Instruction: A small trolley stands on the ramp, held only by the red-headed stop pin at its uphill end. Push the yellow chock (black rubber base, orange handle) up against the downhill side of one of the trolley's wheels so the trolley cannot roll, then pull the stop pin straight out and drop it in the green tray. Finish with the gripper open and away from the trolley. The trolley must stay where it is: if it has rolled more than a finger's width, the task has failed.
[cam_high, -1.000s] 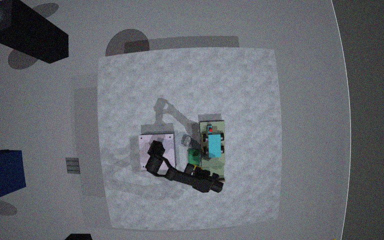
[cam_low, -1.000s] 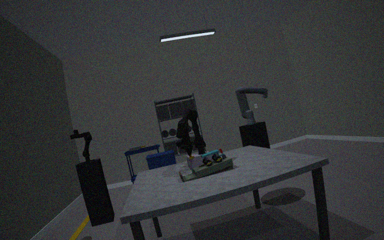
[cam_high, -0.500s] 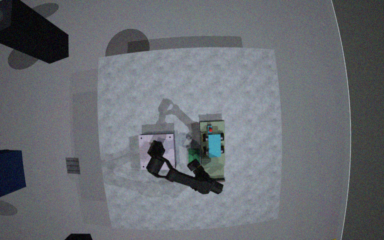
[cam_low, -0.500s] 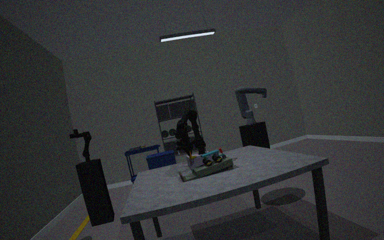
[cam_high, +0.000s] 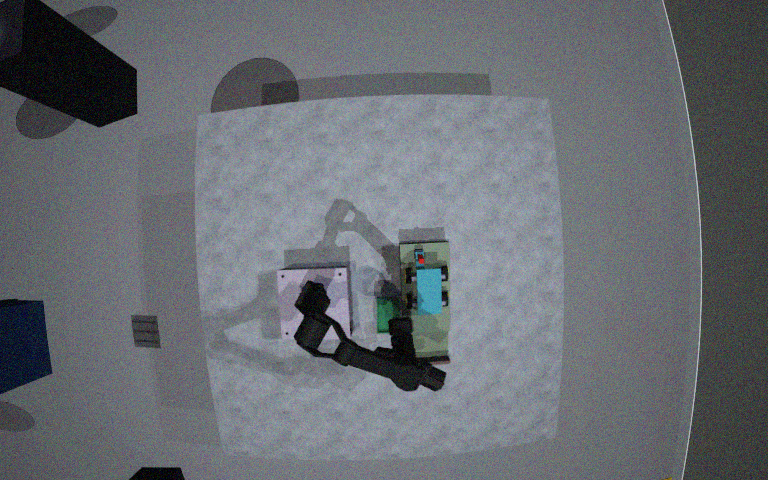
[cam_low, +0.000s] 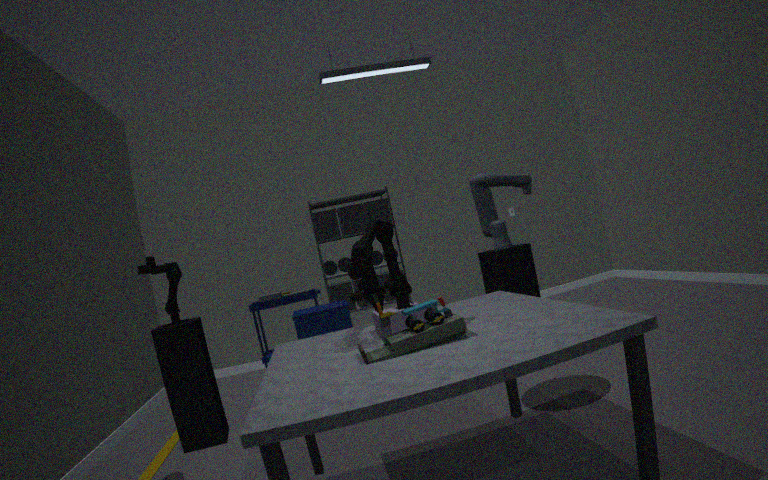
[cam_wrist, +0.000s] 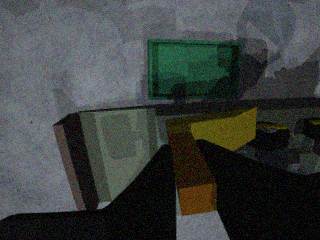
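The red-headed stop pin is 23 cm to the left of my gripper tip, 10 cm ahead of it and 3 cm below it. Round my gripper tip: trolley: 13 cm to the left, 11 cm ahead, 5 cm below; yellow chock: 2 cm to the left, 1 cm below; green tray: 16 cm below, 6 cm to the left, 3 cm behind.
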